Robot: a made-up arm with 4 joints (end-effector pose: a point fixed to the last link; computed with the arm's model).
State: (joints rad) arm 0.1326 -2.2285 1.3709 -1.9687
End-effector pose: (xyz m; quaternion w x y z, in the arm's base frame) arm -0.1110 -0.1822 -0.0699 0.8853 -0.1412 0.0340 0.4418
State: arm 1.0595 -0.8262 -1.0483 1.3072
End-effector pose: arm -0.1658 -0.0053 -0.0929 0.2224 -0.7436 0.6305 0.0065
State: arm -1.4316 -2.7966 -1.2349 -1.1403
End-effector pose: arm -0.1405 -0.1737 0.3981 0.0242 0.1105 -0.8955 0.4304
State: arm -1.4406 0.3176 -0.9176 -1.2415
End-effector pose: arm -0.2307 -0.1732 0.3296 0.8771 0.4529 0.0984 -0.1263
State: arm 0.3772 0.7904 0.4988 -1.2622
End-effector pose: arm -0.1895 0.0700 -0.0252 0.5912 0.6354 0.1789 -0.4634
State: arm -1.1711 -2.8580 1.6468 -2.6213
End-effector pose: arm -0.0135 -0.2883 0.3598 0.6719 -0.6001 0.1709 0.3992
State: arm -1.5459 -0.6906 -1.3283 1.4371
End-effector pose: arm -0.1754 -0.1164 0.5877 0.6208 0.3991 -0.3607 0.5703
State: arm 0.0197 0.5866 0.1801 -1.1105
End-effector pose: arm -0.1944 -0.0335 0.0033 0.7134 0.6252 0.0695 -0.3089
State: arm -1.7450 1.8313 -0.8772 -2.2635
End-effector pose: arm -0.1167 -0.1330 0.2994 0.7426 0.6283 -0.2139 -0.0891
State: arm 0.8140 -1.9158 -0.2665 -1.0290
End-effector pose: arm -0.2096 0.0606 -0.0682 0.3327 0.3615 0.4153 0.7656
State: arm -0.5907 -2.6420 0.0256 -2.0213
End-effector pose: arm -0.0903 -0.3036 0.1922 0.3895 -0.5558 0.6909 0.2491
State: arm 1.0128 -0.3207 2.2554 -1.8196
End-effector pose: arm -0.2813 0.1750 -0.0882 0.8905 0.1400 0.1084 -0.4191
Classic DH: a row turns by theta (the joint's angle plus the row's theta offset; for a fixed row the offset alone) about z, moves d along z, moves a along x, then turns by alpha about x. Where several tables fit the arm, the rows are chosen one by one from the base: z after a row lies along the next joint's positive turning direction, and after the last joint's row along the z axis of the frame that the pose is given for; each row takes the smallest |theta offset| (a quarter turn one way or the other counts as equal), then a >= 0, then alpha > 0; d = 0 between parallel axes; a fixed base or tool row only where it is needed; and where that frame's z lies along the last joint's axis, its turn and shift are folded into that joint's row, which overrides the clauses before.
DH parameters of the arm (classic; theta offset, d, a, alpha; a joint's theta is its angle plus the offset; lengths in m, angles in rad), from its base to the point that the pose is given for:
base (fixed): 1.5708 0.24 0.05 1.5708
joint 1: 0.0386 -0.2022 -0.1695 1.48
joint 2: 0 0.245 0.01 1.6616
joint 3: -1.5322 0.11 0.09 1.5708
joint 4: 1.4971 -0.1292 -0.0883 0.2895
tool (fixed): -2.383 0.0931 0 0

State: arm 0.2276 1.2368 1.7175 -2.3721
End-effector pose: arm -0.2165 0.1129 -0.0272 0.0992 0.0455 0.2627 -0.9587
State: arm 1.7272 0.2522 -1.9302 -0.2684
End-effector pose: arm -0.2181 0.3281 0.0439 0.7513 -0.5671 0.2460 0.2314
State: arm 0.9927 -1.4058 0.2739 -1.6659
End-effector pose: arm -0.2426 0.1348 -0.1136 0.6406 0.4470 0.3975 0.4816
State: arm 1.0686 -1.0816 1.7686 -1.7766
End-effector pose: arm -0.2284 0.1774 -0.1243 0.9367 0.3478 -0.0102 -0.0377
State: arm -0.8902 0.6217 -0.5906 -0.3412
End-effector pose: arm -0.1949 -0.1733 0.2587 0.8300 0.4334 -0.3324 0.1125
